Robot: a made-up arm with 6 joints. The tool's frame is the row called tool. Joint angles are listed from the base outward. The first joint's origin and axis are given. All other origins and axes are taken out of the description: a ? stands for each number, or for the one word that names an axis. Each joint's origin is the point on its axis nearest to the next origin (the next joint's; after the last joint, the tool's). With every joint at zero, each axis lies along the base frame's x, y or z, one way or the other. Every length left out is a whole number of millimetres.
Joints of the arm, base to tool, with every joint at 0 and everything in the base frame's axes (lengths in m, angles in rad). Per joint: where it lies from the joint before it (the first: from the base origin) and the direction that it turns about. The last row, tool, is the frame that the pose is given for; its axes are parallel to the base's.
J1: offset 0.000 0.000 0.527 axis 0 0 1
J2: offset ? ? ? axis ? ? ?
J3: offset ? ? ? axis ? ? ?
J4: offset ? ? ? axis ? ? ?
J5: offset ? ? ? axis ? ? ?
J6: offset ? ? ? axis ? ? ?
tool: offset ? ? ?
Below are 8 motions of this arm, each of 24 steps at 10 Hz.
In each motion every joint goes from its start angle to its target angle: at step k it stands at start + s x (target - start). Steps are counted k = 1, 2, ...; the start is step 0. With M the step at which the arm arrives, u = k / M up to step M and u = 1 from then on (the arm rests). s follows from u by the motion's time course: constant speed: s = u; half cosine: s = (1 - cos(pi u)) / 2; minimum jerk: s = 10 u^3 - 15 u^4 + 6 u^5.
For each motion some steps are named. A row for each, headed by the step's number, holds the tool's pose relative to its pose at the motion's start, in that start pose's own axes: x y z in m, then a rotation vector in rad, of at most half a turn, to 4 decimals.
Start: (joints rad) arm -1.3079 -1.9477 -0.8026 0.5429 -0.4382 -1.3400
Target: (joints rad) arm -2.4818 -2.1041 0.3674 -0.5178 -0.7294 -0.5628
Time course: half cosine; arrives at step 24
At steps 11, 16, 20, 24:
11: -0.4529 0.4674 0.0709 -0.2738 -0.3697 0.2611
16: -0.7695 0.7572 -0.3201 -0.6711 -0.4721 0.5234
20: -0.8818 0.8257 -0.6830 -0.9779 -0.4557 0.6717
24: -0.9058 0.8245 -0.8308 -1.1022 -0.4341 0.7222

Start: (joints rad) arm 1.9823 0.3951 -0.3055 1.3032 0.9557 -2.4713
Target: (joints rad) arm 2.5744 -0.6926 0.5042 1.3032 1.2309 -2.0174
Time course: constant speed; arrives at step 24
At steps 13, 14, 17, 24:
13: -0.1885 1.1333 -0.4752 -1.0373 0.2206 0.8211
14: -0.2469 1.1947 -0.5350 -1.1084 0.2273 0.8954
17: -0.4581 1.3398 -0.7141 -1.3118 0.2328 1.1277
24: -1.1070 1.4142 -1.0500 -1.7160 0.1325 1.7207

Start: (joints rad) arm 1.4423 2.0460 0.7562 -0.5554 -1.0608 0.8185
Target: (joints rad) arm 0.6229 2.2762 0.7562 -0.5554 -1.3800 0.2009
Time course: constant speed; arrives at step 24
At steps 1, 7, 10, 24:
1: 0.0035 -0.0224 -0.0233 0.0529 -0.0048 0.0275
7: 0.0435 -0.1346 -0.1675 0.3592 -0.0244 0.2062
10: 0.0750 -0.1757 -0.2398 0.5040 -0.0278 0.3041
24: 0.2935 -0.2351 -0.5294 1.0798 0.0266 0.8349

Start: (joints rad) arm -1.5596 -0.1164 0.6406 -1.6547 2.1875 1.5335
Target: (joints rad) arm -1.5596 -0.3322 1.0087 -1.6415 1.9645 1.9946
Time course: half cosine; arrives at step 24
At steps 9, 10, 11, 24:
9: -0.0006 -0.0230 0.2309 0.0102 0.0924 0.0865
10: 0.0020 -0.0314 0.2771 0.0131 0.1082 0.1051
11: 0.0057 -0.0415 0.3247 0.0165 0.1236 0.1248
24: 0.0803 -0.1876 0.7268 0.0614 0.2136 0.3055

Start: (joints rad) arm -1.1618 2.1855 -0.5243 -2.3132 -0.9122 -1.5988
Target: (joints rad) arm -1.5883 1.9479 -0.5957 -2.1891 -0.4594 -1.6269
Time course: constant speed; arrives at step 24
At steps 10, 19, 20, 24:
10: 0.0384 -0.1143 0.0238 0.0691 -0.0142 0.0241
19: 0.0543 -0.2152 0.0300 0.1291 -0.0218 0.0476
20: 0.0551 -0.2261 0.0299 0.1358 -0.0223 0.0504
24: 0.0561 -0.2687 0.0277 0.1626 -0.0239 0.0619

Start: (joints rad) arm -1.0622 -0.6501 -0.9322 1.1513 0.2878 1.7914
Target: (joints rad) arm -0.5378 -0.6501 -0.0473 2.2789 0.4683 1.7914
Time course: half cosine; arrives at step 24
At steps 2, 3, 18, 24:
2: 0.0030 -0.0128 -0.0162 -0.0237 0.0074 -0.0157
3: 0.0062 -0.0288 -0.0361 -0.0529 0.0168 -0.0348
18: -0.2817 -0.6299 -0.6524 -1.0899 0.5521 -0.4494
24: -0.3972 -0.6932 -0.7297 -1.2411 0.6721 -0.4372

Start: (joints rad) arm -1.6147 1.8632 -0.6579 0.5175 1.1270 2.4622
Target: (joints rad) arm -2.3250 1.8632 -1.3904 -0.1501 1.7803 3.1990
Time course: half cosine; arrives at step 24
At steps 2, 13, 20, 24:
2: -0.0108 -0.0039 0.0126 0.0086 0.0104 0.0049
13: -0.3510 -0.2904 0.3375 0.1943 0.2461 0.3022
20: -0.5831 -0.5791 0.4067 0.2117 0.2254 0.5755
24: -0.6269 -0.6314 0.4041 0.2046 0.2038 0.6224

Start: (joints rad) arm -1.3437 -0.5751 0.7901 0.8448 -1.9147 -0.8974
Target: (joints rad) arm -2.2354 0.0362 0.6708 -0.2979 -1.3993 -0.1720
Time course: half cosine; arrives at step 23
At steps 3, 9, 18, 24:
3: 0.0247 0.0392 -0.0138 -0.0494 0.0073 -0.0007
9: 0.2795 0.2526 -0.0734 -0.3340 0.1083 -0.0009
18: 0.9593 0.2268 -0.0132 -0.4941 0.3682 0.1080
24: 1.0897 0.1448 0.0152 -0.4645 0.3955 0.1480

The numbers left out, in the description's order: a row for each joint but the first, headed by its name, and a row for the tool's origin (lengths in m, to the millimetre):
J2: xyz 0.000 0.000 0.000, axis 0 1 0
J3: xyz 0.000 0.000 0.599, axis 0 -1 0
J4: xyz 1.147 0.000 0.000, axis -1 0 0
J5: xyz 0.000 -0.145 0.000, axis 0 -1 0
J6: xyz 0.000 0.000 0.000, axis -1 0 0
tool: xyz 0.000 0.000 0.000

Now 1 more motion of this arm.
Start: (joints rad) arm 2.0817 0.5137 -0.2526 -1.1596 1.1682 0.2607
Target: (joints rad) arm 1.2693 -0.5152 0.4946 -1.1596 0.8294 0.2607
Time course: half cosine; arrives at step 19
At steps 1, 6, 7, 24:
1: 0.0084 0.0072 0.0088 0.0102 -0.0061 -0.0014
6: 0.2506 0.1789 0.3737 0.3178 -0.2304 -0.0196
7: 0.3091 0.2082 0.5237 0.4086 -0.3163 -0.0139
24: -0.1828 0.0685 1.9644 0.8790 -1.3447 0.3596

